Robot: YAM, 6 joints.
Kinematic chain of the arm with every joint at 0, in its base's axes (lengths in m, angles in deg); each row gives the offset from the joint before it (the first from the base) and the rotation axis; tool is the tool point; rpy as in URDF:
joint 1: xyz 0 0 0.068 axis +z
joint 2: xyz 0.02 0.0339 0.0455 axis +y
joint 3: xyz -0.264 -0.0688 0 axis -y
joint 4: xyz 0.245 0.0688 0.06 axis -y
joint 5: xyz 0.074 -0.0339 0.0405 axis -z
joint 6: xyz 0.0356 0 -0.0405 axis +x
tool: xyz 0 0 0 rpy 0 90 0
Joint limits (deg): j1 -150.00..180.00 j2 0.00..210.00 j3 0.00..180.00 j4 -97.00..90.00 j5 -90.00..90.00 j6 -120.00..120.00
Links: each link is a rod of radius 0.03 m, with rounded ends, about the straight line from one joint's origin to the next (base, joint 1, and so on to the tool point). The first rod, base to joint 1, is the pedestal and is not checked.
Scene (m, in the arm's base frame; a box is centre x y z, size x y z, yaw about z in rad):
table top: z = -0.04
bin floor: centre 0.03 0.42 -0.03 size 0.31 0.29 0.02 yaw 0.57
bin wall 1: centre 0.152 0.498 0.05 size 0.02 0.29 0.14 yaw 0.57
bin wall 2: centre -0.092 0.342 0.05 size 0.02 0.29 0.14 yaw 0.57
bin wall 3: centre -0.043 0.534 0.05 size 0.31 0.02 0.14 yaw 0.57
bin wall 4: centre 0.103 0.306 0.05 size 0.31 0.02 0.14 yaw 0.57
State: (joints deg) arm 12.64 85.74 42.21 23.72 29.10 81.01
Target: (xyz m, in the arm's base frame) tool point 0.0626 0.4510 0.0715
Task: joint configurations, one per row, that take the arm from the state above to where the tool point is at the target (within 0.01 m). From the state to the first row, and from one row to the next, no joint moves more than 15 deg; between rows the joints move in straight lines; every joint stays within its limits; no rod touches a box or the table.
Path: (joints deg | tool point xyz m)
1: 26.86 91.51 48.19 24.74 27.52 81.01 | 0.3165 0.1418 0.2193
2: 41.07 97.28 54.16 25.75 25.95 81.01 | 0.2926 0.2343 0.2201
3: 55.29 103.04 60.14 26.77 24.37 81.01 | 0.2411 0.3222 0.2183
4: 69.50 108.81 66.11 27.79 22.79 81.01 | 0.1632 0.3971 0.2139
5: 83.72 114.58 72.09 28.80 21.21 81.01 | 0.0626 0.4510 0.2070
6: 83.70 122.64 71.19 28.01 20.90 81.01 | 0.0631 0.4562 0.1389
7: 83.67 130.70 70.30 27.21 20.59 81.01 | 0.0626 0.4510 0.0715

